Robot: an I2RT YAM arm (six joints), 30 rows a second.
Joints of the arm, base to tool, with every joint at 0 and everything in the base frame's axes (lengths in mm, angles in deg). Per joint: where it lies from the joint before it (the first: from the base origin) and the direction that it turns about. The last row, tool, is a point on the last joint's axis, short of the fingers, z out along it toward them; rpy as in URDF.
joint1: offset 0 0 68 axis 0 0 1
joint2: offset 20 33.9 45.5 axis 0 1 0
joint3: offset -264 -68.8 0 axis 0 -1 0
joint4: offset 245 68.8 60 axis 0 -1 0
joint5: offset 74 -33.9 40.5 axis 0 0 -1
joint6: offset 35.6 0 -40.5 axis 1 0 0
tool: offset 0 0 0 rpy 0 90 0
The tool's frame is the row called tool.
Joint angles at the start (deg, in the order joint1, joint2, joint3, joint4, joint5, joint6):
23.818, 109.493, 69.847, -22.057, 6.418, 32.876
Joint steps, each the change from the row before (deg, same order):
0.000, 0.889, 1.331, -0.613, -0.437, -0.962
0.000, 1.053, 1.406, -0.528, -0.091, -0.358
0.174, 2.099, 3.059, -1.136, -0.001, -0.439
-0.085, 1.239, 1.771, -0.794, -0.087, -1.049
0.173, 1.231, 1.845, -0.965, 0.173, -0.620
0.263, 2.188, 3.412, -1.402, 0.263, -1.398
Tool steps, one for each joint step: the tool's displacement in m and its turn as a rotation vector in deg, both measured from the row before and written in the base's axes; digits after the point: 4 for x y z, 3 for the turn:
0.0039, 0.0020, 0.0002, -0.172, 0.224, 1.049
0.0045, 0.0020, -0.0005, -0.165, 0.159, 0.357
0.0090, 0.0053, 0.0000, -0.275, 0.120, 0.561
0.0054, 0.0018, -0.0004, -0.522, 0.172, 0.880
0.0047, 0.0033, -0.0002, -0.568, 0.201, 0.641
0.0091, 0.0060, 0.0003, -0.925, -0.058, 1.381

